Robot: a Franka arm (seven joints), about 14 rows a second.
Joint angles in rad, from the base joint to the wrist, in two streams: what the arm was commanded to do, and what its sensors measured. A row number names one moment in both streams.
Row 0, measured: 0.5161 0.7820 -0.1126 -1.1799 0.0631 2.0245 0.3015
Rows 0 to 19, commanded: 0.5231 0.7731 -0.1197 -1.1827 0.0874 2.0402 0.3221; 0.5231 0.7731 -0.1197 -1.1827 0.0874 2.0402 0.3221; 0.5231 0.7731 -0.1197 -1.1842 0.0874 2.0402 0.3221; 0.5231 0.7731 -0.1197 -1.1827 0.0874 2.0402 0.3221; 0.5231 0.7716 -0.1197 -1.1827 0.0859 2.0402 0.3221; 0.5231 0.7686 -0.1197 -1.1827 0.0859 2.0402 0.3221; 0.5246 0.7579 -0.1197 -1.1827 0.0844 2.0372 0.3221; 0.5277 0.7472 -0.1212 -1.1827 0.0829 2.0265 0.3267; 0.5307 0.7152 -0.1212 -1.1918 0.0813 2.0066 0.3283; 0.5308 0.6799 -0.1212 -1.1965 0.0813 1.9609 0.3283; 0.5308 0.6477 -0.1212 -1.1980 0.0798 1.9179 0.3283; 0.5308 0.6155 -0.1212 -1.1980 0.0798 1.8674 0.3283; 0.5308 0.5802 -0.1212 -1.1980 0.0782 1.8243 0.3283; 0.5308 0.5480 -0.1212 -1.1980 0.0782 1.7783 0.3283; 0.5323 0.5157 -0.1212 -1.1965 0.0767 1.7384 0.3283; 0.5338 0.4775 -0.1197 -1.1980 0.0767 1.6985 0.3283; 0.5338 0.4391 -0.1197 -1.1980 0.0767 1.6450 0.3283; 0.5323 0.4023 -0.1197 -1.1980 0.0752 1.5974 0.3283; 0.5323 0.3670 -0.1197 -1.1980 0.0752 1.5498 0.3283; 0.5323 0.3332 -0.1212 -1.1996 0.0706 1.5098 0.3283
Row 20, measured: 0.5231 0.4160 -0.1127 -1.1637 0.0664 1.5718 0.3071
